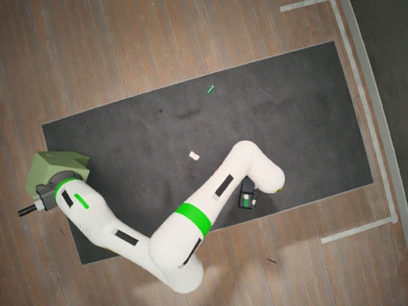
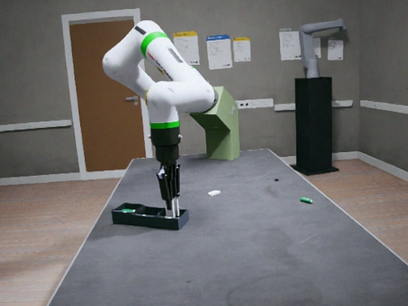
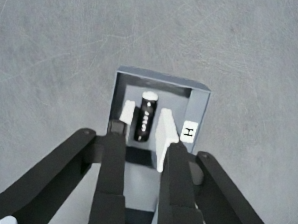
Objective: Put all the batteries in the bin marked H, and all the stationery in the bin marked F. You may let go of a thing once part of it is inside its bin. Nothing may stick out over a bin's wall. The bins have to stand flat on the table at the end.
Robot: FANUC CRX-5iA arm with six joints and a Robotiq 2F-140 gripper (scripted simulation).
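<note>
My hand is 40 mm above the black battery. The rest, counted from my hand: tray (70 mm to the right, 40 mm behind, 30 mm below); green-and-white block (130 mm to the right, 100 mm behind, 30 mm below); white eraser-like piece (240 mm behind, 210 mm to the left, 50 mm below).
</note>
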